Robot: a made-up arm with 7 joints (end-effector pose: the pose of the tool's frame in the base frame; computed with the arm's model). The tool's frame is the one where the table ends. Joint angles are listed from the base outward.
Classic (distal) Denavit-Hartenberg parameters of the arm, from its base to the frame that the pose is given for. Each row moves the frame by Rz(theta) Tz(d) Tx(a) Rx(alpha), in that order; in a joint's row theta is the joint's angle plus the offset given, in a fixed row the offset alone. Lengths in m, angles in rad.
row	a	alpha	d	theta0
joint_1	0	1.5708	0.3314	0
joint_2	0	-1.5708	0.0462	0
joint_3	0.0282	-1.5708	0.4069	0
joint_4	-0.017	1.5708	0.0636	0
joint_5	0	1.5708	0.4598	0
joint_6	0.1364	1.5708	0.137	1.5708
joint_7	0	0	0.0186	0
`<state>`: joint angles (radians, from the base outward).
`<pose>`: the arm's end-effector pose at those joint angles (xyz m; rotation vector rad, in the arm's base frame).
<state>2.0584 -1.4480 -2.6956 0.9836 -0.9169 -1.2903 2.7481</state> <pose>-0.2125 0.6249 0.8344 1.6585 1.8655 -1.0489</pose>
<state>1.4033 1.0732 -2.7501 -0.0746 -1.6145 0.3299 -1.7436</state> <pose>-0.0597 -0.7779 0.9724 2.0226 -0.2112 -1.6906</pose>
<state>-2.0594 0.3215 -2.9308 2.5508 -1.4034 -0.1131 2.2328</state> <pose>0.0720 0.4632 0.1795 1.8023 0.1529 1.5263</pose>
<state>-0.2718 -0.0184 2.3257 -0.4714 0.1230 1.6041 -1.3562</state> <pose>0.2233 -0.2798 1.0934 -0.0689 0.6481 -2.2600</pose>
